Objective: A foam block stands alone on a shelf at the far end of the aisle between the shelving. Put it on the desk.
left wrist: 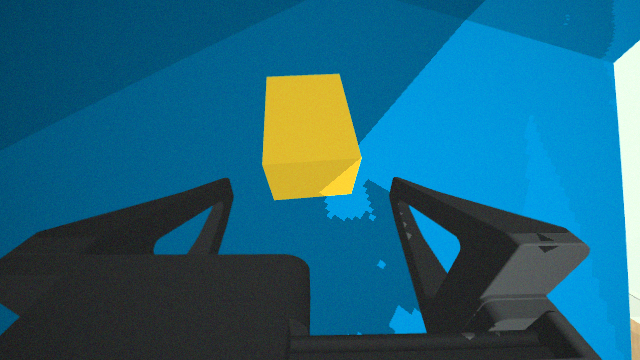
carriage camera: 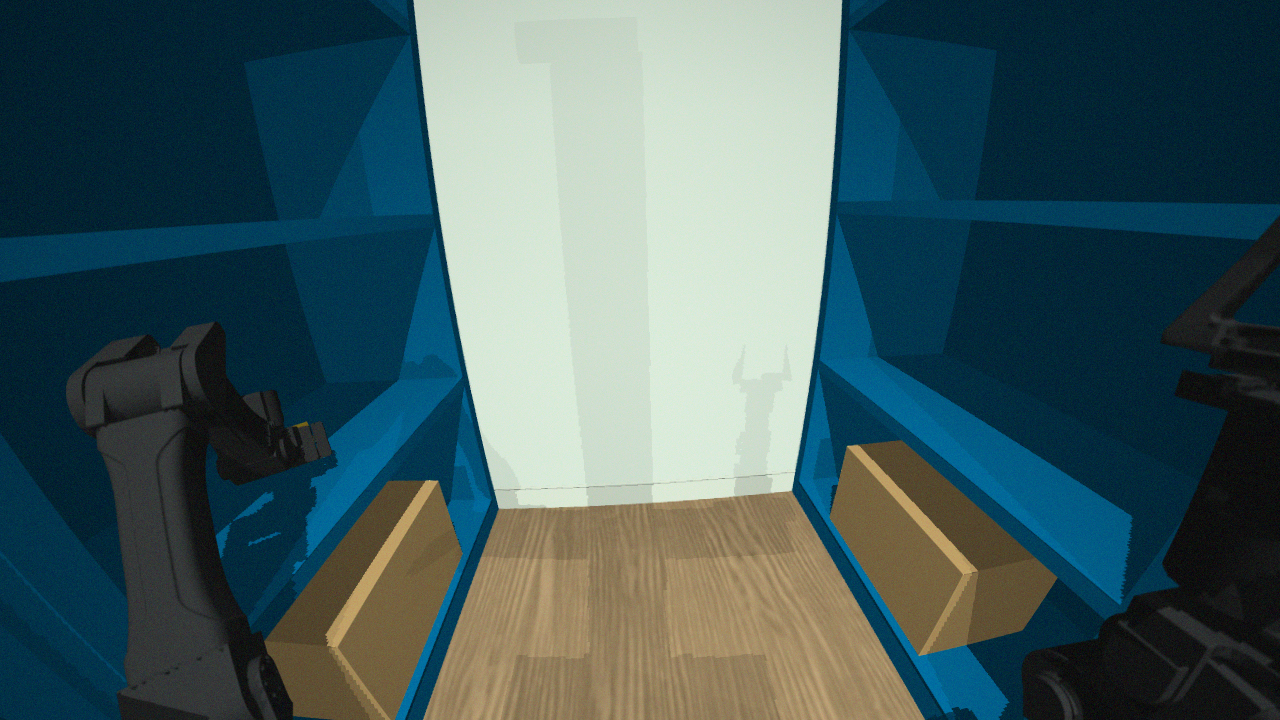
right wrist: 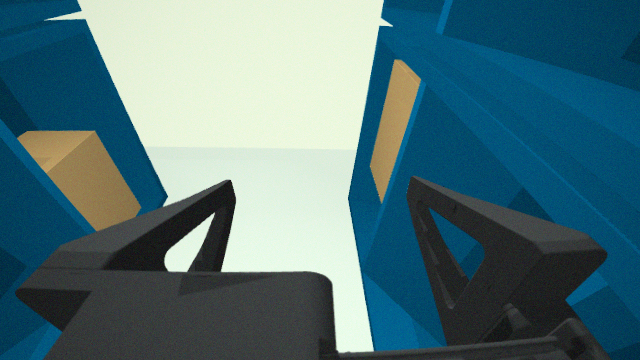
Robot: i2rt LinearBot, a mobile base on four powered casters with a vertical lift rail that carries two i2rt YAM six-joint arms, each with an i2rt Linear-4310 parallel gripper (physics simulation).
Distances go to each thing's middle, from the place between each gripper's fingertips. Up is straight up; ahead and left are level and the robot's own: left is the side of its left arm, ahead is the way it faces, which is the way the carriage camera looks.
Scene:
Now: left hand 40 mm to the right of the yellow foam block (left wrist: 310, 149), 40 mm short of it and 20 mm above it.
Right now the yellow foam block is 48 cm ahead of my right hand, 107 cm to the left of it and 43 cm below it.

